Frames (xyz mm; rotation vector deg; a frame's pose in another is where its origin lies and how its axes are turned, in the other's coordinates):
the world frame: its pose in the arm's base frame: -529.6 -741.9 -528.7 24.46 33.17 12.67
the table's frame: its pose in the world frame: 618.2 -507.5 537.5 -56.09 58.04 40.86
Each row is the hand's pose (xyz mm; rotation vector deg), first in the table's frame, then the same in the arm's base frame.
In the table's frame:
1: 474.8 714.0 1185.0 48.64 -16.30 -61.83
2: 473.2 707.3 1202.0 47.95 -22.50 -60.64
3: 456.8 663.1 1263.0 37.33 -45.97 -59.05
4: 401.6 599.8 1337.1 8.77 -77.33 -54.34
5: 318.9 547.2 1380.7 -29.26 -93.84 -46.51
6: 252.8 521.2 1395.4 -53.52 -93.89 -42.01
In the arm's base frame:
1: -44.3 211.9 -351.6 -13.77 51.60 -0.66
2: -32.2 224.5 -346.0 -9.98 47.65 1.59
3: 32.1 260.6 -323.7 -1.50 27.54 11.31
4: 126.9 286.1 -269.8 3.73 -6.88 29.39
5: 207.9 274.6 -200.4 -2.01 -38.53 49.32
6: 251.3 251.3 -147.2 -11.77 -53.90 60.80

